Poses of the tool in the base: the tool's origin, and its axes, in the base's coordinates. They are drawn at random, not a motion.
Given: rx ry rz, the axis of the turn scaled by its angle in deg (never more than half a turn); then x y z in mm.
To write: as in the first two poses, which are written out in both.
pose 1, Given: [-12.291, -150.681, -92.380, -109.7, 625.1, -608.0]
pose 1, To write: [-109.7, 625.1, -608.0, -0.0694, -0.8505, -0.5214, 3.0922]
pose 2, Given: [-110.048, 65.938, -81.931, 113.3, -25.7, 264.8]
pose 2, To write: [113.3, -25.7, 264.8, -0.7230, 0.4332, -0.5382, 2.6567]
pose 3, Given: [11.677, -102.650, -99.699, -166.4, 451.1, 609.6]
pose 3, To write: [-166.4, 451.1, 609.6, 0.0813, -0.7150, -0.6944, 2.5058]
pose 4, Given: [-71.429, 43.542, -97.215, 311.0, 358.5, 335.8]
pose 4, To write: [311.0, 358.5, 335.8, -0.5569, 0.3395, -0.7580, 2.2384]
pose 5, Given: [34.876, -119.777, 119.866, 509.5, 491.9, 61.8]
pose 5, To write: [509.5, 491.9, 61.8, 0.2016, -0.6923, 0.6928, 3.0195]
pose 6, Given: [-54.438, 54.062, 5.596, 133.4, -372.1, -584.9]
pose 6, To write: [133.4, -372.1, -584.9, -0.7077, 0.7028, 0.0727, 1.3426]
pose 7, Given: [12.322, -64.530, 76.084, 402.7, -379.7, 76.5]
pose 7, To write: [402.7, -379.7, 76.5, 0.1226, -0.6419, 0.7569, 1.7544]
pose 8, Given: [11.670, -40.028, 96.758, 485.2, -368.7, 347.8]
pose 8, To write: [485.2, -368.7, 347.8, 0.1108, -0.3799, 0.9184, 1.8389]
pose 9, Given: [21.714, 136.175, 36.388, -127.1, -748.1, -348.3]
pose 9, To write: [-127.1, -748.1, -348.3, 0.1523, 0.9548, 0.2551, 2.4891]
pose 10, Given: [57.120, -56.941, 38.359, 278.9, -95.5, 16.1]
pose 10, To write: [278.9, -95.5, 16.1, 0.6396, -0.6376, 0.4295, 1.5588]
